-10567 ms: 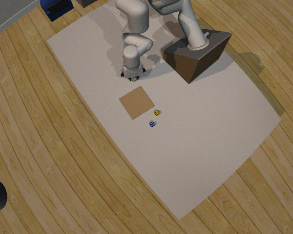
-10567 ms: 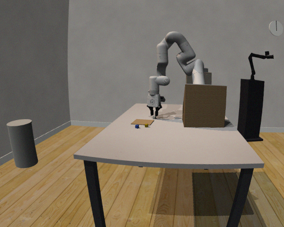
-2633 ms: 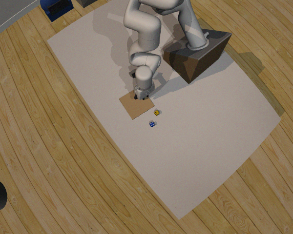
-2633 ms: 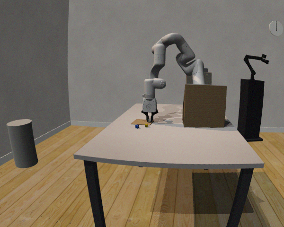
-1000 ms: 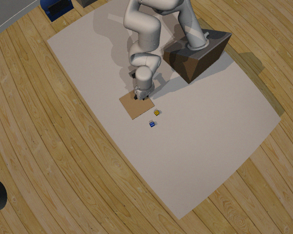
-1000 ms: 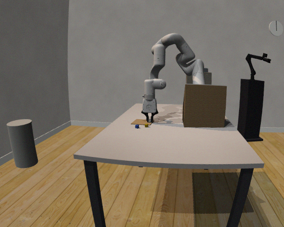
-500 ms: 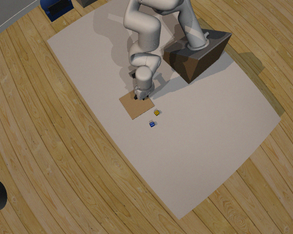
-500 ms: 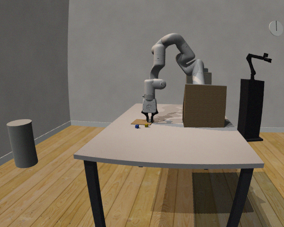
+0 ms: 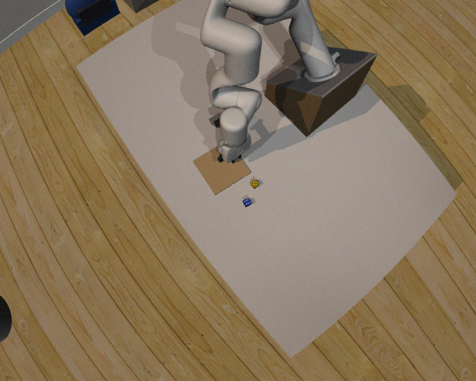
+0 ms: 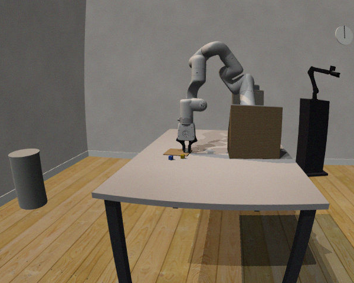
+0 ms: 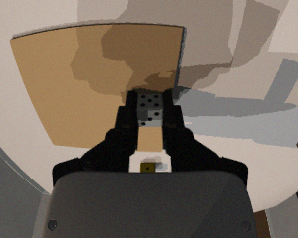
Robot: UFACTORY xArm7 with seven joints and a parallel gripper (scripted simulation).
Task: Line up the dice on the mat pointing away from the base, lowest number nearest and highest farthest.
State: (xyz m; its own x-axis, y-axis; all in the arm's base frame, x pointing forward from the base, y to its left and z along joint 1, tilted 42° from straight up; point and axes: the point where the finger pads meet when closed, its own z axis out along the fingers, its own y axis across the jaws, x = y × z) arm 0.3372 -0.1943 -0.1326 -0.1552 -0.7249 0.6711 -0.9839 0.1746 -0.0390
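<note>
The white die lies 1 cm below my hand. From my hand the other things lie so: yellow die 11 cm to the left, 2 cm below, 2 cm ahead; then blue die 14 cm to the left, 8 cm ahead, 2 cm below; then brown mat 5 cm ahead, 2 cm below, 1 cm to the right.
</note>
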